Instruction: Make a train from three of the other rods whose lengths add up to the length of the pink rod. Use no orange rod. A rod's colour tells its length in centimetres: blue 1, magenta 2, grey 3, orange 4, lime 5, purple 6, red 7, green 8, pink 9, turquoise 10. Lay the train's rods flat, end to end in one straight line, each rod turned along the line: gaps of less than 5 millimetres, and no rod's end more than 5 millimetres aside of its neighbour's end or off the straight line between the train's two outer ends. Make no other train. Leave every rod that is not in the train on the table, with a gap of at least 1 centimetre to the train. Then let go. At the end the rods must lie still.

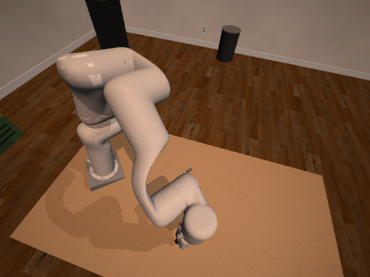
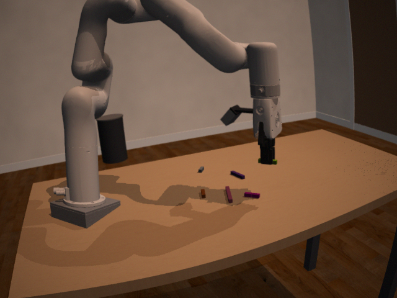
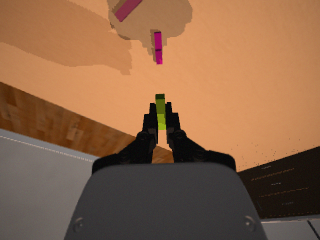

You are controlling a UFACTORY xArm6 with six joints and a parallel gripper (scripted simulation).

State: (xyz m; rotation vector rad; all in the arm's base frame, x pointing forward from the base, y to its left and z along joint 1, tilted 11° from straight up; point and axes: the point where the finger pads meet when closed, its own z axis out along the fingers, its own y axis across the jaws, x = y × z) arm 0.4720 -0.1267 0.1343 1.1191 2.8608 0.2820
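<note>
Right now my hand is 9 cm past the pink rod, 6 cm to the right of it and 12 cm above it. From my hand the other things lie so: purple rod (2 cm behind, 19 cm to the left, 12 cm below); then orange rod (15 cm behind, 10 cm to the left, 12 cm below); then lime rod (2 cm below).
</note>
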